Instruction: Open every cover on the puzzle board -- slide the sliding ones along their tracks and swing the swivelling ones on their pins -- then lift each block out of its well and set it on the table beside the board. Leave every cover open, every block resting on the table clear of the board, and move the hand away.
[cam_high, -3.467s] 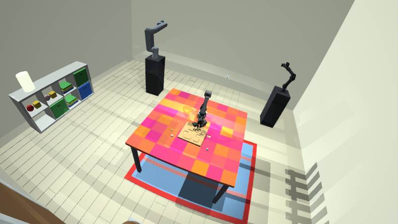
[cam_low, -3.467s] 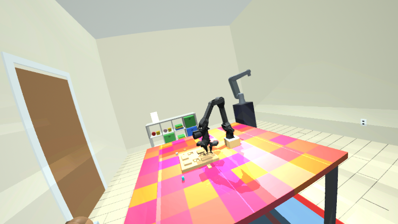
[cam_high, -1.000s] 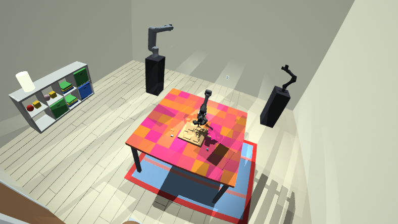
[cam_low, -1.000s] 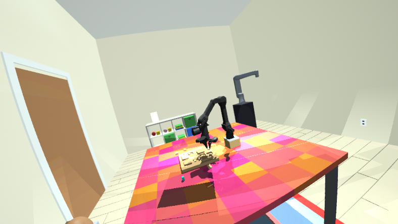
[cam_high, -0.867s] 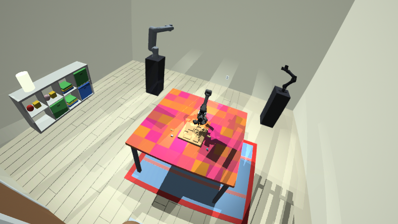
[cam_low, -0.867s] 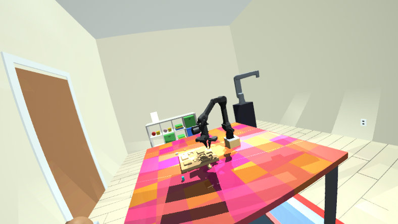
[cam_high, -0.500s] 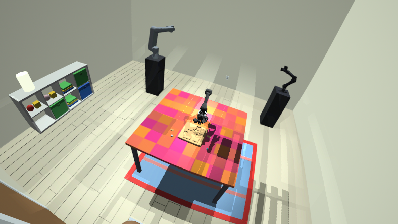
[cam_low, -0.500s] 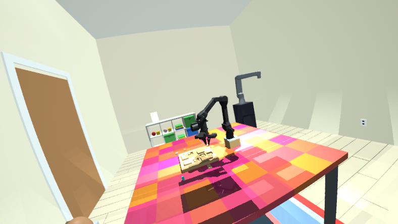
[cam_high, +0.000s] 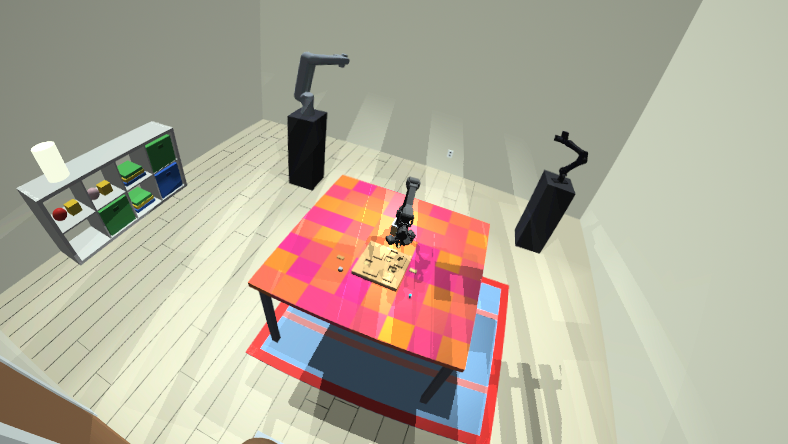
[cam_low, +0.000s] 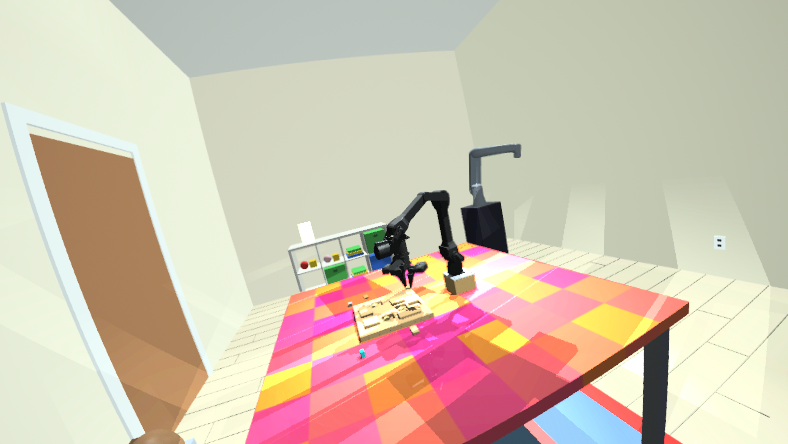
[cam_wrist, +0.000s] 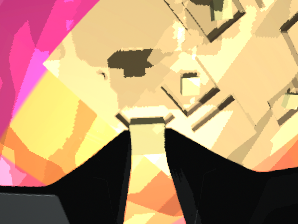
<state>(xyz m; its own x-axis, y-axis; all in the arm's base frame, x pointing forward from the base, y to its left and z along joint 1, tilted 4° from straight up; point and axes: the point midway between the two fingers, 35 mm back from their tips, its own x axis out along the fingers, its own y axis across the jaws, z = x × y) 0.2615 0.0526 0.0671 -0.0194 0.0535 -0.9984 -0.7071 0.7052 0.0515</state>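
Right now the tan wooden puzzle board is 10 cm ahead of my gripper tip, 4 cm to the right of it and 9 cm below it. The rest, counted from my gripper tip: cyan block (26 cm ahead, 16 cm to the left, 10 cm below).
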